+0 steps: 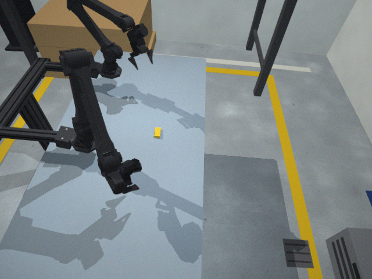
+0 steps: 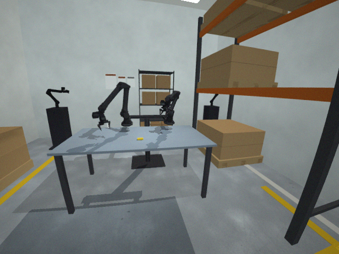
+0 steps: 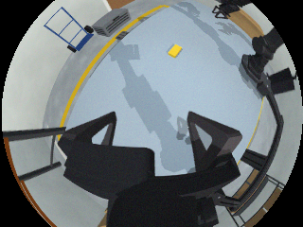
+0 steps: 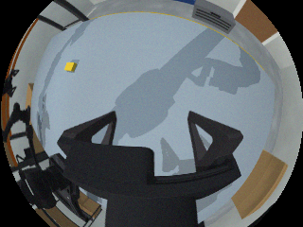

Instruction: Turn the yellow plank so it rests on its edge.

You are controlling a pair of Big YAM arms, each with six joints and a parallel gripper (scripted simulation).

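Right now the yellow plank is 7 cm ahead of my right hand, 38 cm to the left of it and 12 cm below it.
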